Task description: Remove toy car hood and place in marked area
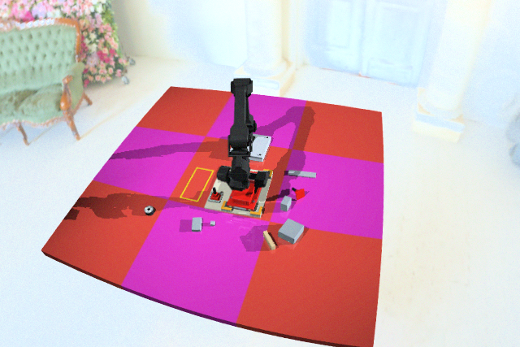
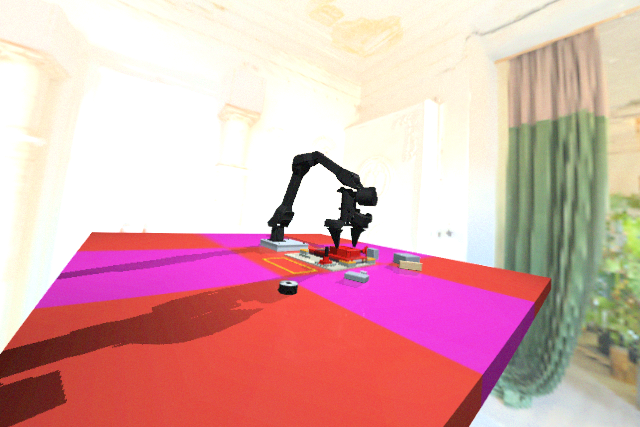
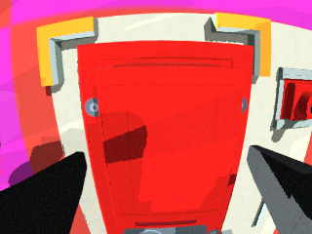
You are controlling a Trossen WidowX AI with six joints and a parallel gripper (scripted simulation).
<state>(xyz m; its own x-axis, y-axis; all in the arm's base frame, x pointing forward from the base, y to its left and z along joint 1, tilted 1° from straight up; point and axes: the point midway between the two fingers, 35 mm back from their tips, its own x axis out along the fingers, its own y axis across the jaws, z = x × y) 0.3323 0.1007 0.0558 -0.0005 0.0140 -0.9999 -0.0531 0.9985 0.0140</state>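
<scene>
Now: gripper tip 1 cm above the red hood. Also, from my gripper tip: wooden stick (17 cm ahead, 15 cm to the left, 4 cm below); then black wheel (18 cm ahead, 35 cm to the right, 4 cm below); then grey bar (20 cm behind, 19 cm to the left, 5 cm below).
</scene>
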